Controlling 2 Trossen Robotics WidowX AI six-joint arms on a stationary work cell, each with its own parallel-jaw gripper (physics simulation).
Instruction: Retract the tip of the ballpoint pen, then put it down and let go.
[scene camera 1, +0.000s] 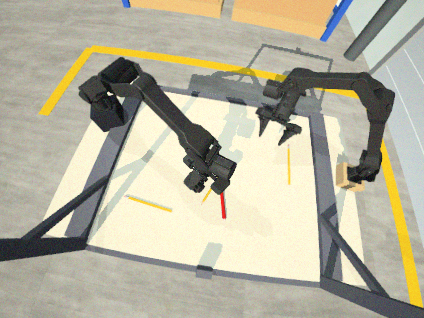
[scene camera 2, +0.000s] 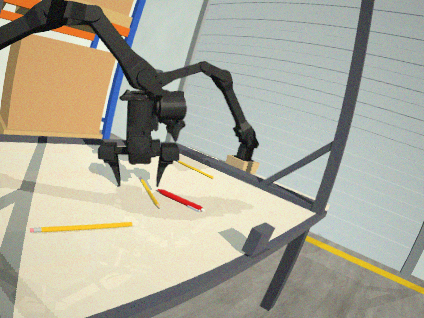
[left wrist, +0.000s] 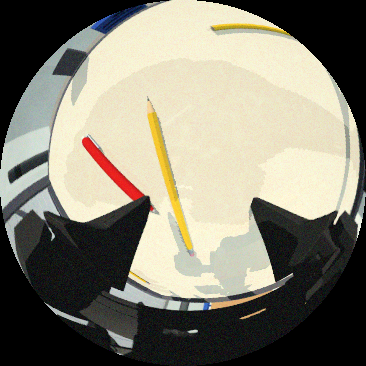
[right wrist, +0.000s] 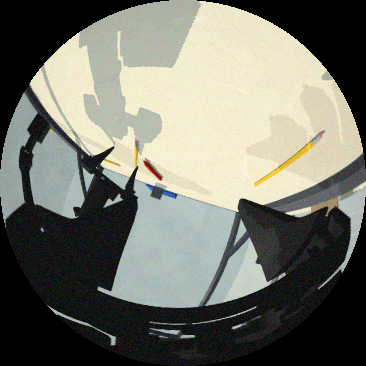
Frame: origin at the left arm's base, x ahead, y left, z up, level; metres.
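Where they show: left gripper, fingertip midpoint: (scene camera 1: 208, 179) (scene camera 2: 138, 186) (left wrist: 203, 202) (right wrist: 125, 155); right gripper, fingertip midpoint: (scene camera 1: 269, 141) (scene camera 2: 166, 135) (right wrist: 189, 203); left arm's base, origin of the base link: (scene camera 1: 103, 105) (right wrist: 33, 137); right arm's base, origin of the base link: (scene camera 1: 353, 175) (scene camera 2: 243, 158) (right wrist: 325, 217).
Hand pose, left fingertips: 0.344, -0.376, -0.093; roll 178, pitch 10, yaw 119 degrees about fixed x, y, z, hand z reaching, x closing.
Things, the pixels of their top centre, and the offset from my left fingertips, as dx, dy, dz.
- red ballpoint pen, middle of its top: (left wrist: 104, 170) (scene camera 2: 179, 196) (right wrist: 151, 173) (scene camera 1: 222, 202) +0.030, -0.097, +0.002
- yellow pencil, middle of its top: (left wrist: 171, 199) (scene camera 2: 149, 189) (right wrist: 134, 158) +0.018, -0.023, -0.004
- second pencil, middle of its top: (scene camera 2: 83, 225) (scene camera 1: 147, 203) -0.241, -0.031, -0.006
- third pencil, middle of its top: (right wrist: 282, 168) (scene camera 2: 193, 167) (scene camera 1: 289, 163) +0.363, -0.017, -0.006
The red ballpoint pen (scene camera 1: 223, 206) (scene camera 2: 180, 200) (left wrist: 112, 167) (right wrist: 153, 170) lies flat on the table. Its silver clip is at the end away from my left gripper; its narrow grey tip end lies near one left fingertip in the left wrist view. Whether the point itself is out is too small to tell. My left gripper (scene camera 2: 139, 186) (left wrist: 203, 202) (right wrist: 125, 155) is open and empty, pointing down above the table beside the pen's tip end; its fingertips are hidden in scene camera 1. My right gripper (scene camera 1: 270, 140) (right wrist: 189, 203) is open and empty, raised far from the pen.
A yellow pencil (scene camera 2: 150, 192) (left wrist: 167, 170) lies beside the pen, partly below my left gripper. A second pencil (scene camera 1: 148, 203) (scene camera 2: 82, 227) lies at the left, and a third pencil (scene camera 1: 289, 165) (right wrist: 290, 160) near the right gripper. Dark frame bars edge the table.
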